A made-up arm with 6 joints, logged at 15 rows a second.
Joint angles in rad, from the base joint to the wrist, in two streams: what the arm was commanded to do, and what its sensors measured. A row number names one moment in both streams.
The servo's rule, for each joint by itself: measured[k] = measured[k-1] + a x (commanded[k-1-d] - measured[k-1]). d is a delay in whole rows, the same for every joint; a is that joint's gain. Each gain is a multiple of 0.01, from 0.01 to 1. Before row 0 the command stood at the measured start. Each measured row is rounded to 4 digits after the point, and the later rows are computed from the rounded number. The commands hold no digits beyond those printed.
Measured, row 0:
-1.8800, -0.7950, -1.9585, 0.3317, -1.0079, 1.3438
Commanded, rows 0 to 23:
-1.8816, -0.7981, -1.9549, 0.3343, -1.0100, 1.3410
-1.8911, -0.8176, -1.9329, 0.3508, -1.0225, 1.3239
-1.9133, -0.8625, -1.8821, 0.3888, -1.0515, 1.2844
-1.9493, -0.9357, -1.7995, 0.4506, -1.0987, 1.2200
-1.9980, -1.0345, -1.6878, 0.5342, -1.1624, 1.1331
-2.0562, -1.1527, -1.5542, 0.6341, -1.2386, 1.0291
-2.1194, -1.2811, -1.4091, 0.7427, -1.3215, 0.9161
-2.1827, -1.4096, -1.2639, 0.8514, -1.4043, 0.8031
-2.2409, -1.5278, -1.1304, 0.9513, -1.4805, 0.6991
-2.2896, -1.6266, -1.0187, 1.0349, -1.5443, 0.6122
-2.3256, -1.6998, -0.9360, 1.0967, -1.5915, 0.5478
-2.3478, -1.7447, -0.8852, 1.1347, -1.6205, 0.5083
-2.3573, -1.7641, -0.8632, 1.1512, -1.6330, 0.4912
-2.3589, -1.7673, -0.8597, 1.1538, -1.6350, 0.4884
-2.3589, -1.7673, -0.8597, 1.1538, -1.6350, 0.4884
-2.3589, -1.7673, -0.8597, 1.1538, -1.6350, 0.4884
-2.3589, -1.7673, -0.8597, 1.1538, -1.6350, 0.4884
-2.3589, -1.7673, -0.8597, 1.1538, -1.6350, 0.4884
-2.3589, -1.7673, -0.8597, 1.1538, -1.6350, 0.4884
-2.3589, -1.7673, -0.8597, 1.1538, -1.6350, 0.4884
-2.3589, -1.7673, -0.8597, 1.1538, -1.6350, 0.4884
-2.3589, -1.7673, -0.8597, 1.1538, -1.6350, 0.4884
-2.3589, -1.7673, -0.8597, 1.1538, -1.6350, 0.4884
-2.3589, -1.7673, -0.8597, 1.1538, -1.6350, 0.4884
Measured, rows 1 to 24:
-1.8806, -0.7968, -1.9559, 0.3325, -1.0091, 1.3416
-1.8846, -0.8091, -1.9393, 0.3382, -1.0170, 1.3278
-1.8955, -0.8406, -1.8981, 0.3539, -1.0374, 1.2939
-1.9159, -0.8967, -1.8271, 0.3839, -1.0736, 1.2363
-1.9471, -0.9780, -1.7268, 0.4305, -1.1260, 1.1558
-1.9886, -1.0811, -1.6025, 0.4936, -1.1924, 1.0570
-2.0383, -1.1991, -1.4633, 0.5708, -1.2686, 0.9471
-2.0932, -1.3233, -1.3197, 0.6578, -1.3487, 0.8348
-2.1493, -1.4440, -1.1834, 0.7488, -1.4265, 0.7290
-2.2026, -1.5517, -1.0648, 0.8375, -1.4960, 0.6379
-2.2493, -1.6391, -0.9721, 0.9179, -1.5523, 0.5676
-2.2867, -1.7014, -0.9095, 0.9851, -1.5925, 0.5213
-2.3135, -1.7384, -0.8762, 1.0366, -1.6164, 0.4978
-2.3308, -1.7555, -0.8643, 1.0729, -1.6274, 0.4905
-2.3415, -1.7625, -0.8610, 1.0980, -1.6319, 0.4889
-2.3481, -1.7653, -0.8601, 1.1153, -1.6337, 0.4885
-2.3522, -1.7665, -0.8598, 1.1272, -1.6345, 0.4884
-2.3547, -1.7670, -0.8597, 1.1354, -1.6348, 0.4884
-2.3563, -1.7672, -0.8597, 1.1411, -1.6349, 0.4884
-2.3573, -1.7673, -0.8597, 1.1450, -1.6350, 0.4884
-2.3579, -1.7673, -0.8597, 1.1477, -1.6350, 0.4884
-2.3583, -1.7673, -0.8597, 1.1496, -1.6350, 0.4884
-2.3585, -1.7673, -0.8597, 1.1509, -1.6350, 0.4884
-2.3587, -1.7673, -0.8597, 1.1518, -1.6350, 0.4884
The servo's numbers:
d 0
a 0.38 0.59 0.72 0.31 0.59 0.78

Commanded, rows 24 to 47:
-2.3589, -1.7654, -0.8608, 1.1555, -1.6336, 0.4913
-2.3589, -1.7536, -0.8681, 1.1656, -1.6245, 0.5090
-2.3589, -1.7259, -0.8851, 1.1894, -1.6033, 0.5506
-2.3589, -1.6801, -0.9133, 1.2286, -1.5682, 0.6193
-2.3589, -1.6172, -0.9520, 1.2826, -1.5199, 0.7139
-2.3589, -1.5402, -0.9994, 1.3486, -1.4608, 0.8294
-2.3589, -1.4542, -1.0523, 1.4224, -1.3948, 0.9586
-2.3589, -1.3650, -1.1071, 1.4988, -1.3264, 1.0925
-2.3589, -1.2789, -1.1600, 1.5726, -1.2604, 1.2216
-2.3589, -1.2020, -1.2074, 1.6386, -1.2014, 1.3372
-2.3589, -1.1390, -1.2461, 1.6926, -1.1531, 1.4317
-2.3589, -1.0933, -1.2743, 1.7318, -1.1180, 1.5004
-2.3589, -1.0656, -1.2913, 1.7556, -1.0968, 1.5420
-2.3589, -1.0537, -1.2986, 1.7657, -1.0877, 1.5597
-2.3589, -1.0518, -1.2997, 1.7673, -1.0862, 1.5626
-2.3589, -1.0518, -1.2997, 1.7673, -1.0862, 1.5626
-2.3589, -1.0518, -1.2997, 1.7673, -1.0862, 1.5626
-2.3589, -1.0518, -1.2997, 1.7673, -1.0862, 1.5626
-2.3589, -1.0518, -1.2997, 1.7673, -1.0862, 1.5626
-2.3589, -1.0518, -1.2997, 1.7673, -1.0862, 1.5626
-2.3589, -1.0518, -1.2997, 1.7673, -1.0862, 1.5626
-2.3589, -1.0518, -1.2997, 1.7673, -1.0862, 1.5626
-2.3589, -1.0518, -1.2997, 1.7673, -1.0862, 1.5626
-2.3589, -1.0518, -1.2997, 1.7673, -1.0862, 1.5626
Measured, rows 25 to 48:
-2.3588, -1.7662, -0.8605, 1.1529, -1.6342, 0.4907
-2.3588, -1.7588, -0.8660, 1.1568, -1.6285, 0.5050
-2.3588, -1.7394, -0.8798, 1.1669, -1.6136, 0.5406
-2.3588, -1.7044, -0.9039, 1.1860, -1.5868, 0.6020
-2.3588, -1.6530, -0.9385, 1.2159, -1.5473, 0.6893
-2.3588, -1.5864, -0.9823, 1.2570, -1.4963, 0.7986
-2.3588, -1.5084, -1.0327, 1.3083, -1.4364, 0.9234
-2.3588, -1.4238, -1.0863, 1.3674, -1.3715, 1.0553
-2.3588, -1.3383, -1.1394, 1.4310, -1.3060, 1.1850
-2.3588, -1.2579, -1.1884, 1.4954, -1.2443, 1.3037
-2.3588, -1.1877, -1.2299, 1.5565, -1.1905, 1.4035
-2.3588, -1.1320, -1.2619, 1.6108, -1.1477, 1.4791
-2.3588, -1.0928, -1.2831, 1.6557, -1.1177, 1.5282
-2.3588, -1.0697, -1.2943, 1.6898, -1.1000, 1.5528
-2.3588, -1.0591, -1.2982, 1.7138, -1.0919, 1.5604
-2.3588, -1.0548, -1.2993, 1.7304, -1.0885, 1.5621
-2.3588, -1.0530, -1.2996, 1.7418, -1.0871, 1.5625
-2.3588, -1.0523, -1.2997, 1.7497, -1.0866, 1.5626
-2.3588, -1.0520, -1.2997, 1.7552, -1.0864, 1.5626
-2.3588, -1.0519, -1.2997, 1.7590, -1.0863, 1.5626
-2.3588, -1.0518, -1.2997, 1.7616, -1.0862, 1.5626
-2.3588, -1.0518, -1.2997, 1.7634, -1.0862, 1.5626
-2.3588, -1.0518, -1.2997, 1.7646, -1.0862, 1.5626
-2.3588, -1.0518, -1.2997, 1.7654, -1.0862, 1.5626

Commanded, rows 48 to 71:
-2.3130, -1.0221, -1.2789, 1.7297, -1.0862, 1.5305
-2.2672, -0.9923, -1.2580, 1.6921, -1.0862, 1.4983
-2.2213, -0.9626, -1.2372, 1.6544, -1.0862, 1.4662
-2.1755, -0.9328, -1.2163, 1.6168, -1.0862, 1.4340
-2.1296, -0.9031, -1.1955, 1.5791, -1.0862, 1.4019
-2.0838, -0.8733, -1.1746, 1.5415, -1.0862, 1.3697
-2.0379, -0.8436, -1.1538, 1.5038, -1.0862, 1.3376
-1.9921, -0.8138, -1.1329, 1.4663, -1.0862, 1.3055
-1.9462, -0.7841, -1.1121, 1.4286, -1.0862, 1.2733
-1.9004, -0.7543, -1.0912, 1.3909, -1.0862, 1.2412
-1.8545, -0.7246, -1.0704, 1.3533, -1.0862, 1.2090
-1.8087, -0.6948, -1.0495, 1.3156, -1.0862, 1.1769
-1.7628, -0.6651, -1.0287, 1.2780, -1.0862, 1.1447
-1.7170, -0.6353, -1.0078, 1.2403, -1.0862, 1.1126
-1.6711, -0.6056, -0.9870, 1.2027, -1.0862, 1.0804
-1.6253, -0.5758, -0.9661, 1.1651, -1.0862, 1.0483
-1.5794, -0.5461, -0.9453, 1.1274, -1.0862, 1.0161
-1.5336, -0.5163, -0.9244, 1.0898, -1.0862, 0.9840
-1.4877, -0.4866, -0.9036, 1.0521, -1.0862, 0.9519
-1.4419, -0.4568, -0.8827, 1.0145, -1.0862, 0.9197
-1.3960, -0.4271, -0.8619, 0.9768, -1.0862, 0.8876
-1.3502, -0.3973, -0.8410, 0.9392, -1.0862, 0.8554
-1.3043, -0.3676, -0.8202, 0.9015, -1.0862, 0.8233
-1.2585, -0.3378, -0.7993, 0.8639, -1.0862, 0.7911
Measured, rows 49 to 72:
-2.3414, -1.0343, -1.2847, 1.7543, -1.0862, 1.5376
-2.3132, -1.0095, -1.2655, 1.7350, -1.0862, 1.5069
-2.2783, -0.9818, -1.2451, 1.7100, -1.0862, 1.4752
-2.2392, -0.9529, -1.2244, 1.6811, -1.0862, 1.4431
-2.1976, -0.9235, -1.2036, 1.6495, -1.0862, 1.4110
-2.1544, -0.8939, -1.1827, 1.6160, -1.0862, 1.3788
-2.1101, -0.8642, -1.1619, 1.5812, -1.0862, 1.3467
-2.0653, -0.8345, -1.1410, 1.5456, -1.0862, 1.3146
-2.0200, -0.8048, -1.1202, 1.5093, -1.0862, 1.2824
-1.9746, -0.7750, -1.0993, 1.4726, -1.0862, 1.2503
-1.9290, -0.7453, -1.0785, 1.4356, -1.0862, 1.2181
-1.8833, -0.7155, -1.0576, 1.3984, -1.0862, 1.1860
-1.8375, -0.6858, -1.0368, 1.3611, -1.0862, 1.1538
-1.7917, -0.6560, -1.0159, 1.3237, -1.0862, 1.1217
-1.7459, -0.6263, -0.9951, 1.2862, -1.0862, 1.0895
-1.7001, -0.5965, -0.9742, 1.2487, -1.0862, 1.0574
-1.6542, -0.5668, -0.9534, 1.2111, -1.0862, 1.0252
-1.6084, -0.5370, -0.9325, 1.1735, -1.0862, 0.9931
-1.5625, -0.5073, -0.9117, 1.1359, -1.0862, 0.9610
-1.5167, -0.4775, -0.8908, 1.0983, -1.0862, 0.9288
-1.4708, -0.4478, -0.8700, 1.0606, -1.0862, 0.8967
-1.4250, -0.4180, -0.8491, 1.0230, -1.0862, 0.8645
-1.3791, -0.3883, -0.8283, 0.9853, -1.0862, 0.8324
-1.3333, -0.3585, -0.8074, 0.9477, -1.0862, 0.8002

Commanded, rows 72 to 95:
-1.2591, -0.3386, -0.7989, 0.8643, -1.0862, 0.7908
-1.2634, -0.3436, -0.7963, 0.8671, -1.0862, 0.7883
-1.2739, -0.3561, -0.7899, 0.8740, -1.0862, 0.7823
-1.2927, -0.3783, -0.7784, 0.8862, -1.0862, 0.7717
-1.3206, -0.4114, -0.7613, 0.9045, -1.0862, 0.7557
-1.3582, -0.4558, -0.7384, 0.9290, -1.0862, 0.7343
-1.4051, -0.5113, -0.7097, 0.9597, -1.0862, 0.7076
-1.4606, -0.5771, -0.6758, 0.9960, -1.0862, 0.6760
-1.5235, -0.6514, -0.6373, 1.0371, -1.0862, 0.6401
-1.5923, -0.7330, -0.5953, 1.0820, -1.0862, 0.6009
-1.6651, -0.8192, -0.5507, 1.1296, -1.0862, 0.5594
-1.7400, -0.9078, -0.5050, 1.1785, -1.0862, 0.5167
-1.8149, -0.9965, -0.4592, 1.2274, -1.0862, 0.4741
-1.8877, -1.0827, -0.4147, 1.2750, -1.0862, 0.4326
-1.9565, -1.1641, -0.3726, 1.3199, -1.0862, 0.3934
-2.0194, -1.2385, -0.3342, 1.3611, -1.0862, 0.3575
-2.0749, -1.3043, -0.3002, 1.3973, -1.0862, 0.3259
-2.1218, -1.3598, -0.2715, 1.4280, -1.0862, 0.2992
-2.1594, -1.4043, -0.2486, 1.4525, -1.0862, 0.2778
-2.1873, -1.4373, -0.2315, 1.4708, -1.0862, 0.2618
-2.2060, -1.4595, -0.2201, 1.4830, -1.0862, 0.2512
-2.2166, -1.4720, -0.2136, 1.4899, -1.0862, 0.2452
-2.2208, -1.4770, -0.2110, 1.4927, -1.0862, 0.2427
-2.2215, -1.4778, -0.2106, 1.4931, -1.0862, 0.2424
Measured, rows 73 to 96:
-1.3051, -0.3468, -0.8013, 0.9218, -1.0862, 0.7929
-1.2893, -0.3449, -0.7977, 0.9048, -1.0862, 0.7893
-1.2834, -0.3515, -0.7921, 0.8953, -1.0862, 0.7838
-1.2869, -0.3673, -0.7822, 0.8925, -1.0862, 0.7744
-1.2997, -0.3933, -0.7672, 0.8962, -1.0862, 0.7598
-1.3219, -0.4302, -0.7465, 0.9064, -1.0862, 0.7399
-1.3535, -0.4780, -0.7200, 0.9229, -1.0862, 0.7147
-1.3942, -0.5365, -0.6882, 0.9456, -1.0862, 0.6845
-1.4433, -0.6043, -0.6516, 0.9740, -1.0862, 0.6499
-1.4999, -0.6802, -0.6111, 1.0075, -1.0862, 0.6117
-1.5627, -0.7622, -0.5676, 1.0454, -1.0862, 0.5709
-1.6301, -0.8481, -0.5225, 1.0867, -1.0862, 0.5286
-1.7003, -0.9357, -0.4769, 1.1303, -1.0862, 0.4861
-1.7715, -1.0224, -0.4321, 1.1752, -1.0862, 0.4444
-1.8418, -1.1060, -0.3893, 1.2201, -1.0862, 0.4046
-1.9093, -1.1842, -0.3496, 1.2638, -1.0862, 0.3679
-1.9722, -1.2551, -0.3140, 1.3052, -1.0862, 0.3351
-2.0290, -1.3169, -0.2834, 1.3433, -1.0862, 0.3071
-2.0786, -1.3685, -0.2583, 1.3772, -1.0862, 0.2842
-2.1199, -1.4091, -0.2390, 1.4062, -1.0862, 0.2667
-2.1526, -1.4388, -0.2254, 1.4300, -1.0862, 0.2546
-2.1769, -1.4584, -0.2169, 1.4486, -1.0862, 0.2473
-2.1936, -1.4694, -0.2127, 1.4623, -1.0862, 0.2437
-2.2042, -1.4744, -0.2112, 1.4718, -1.0862, 0.2427

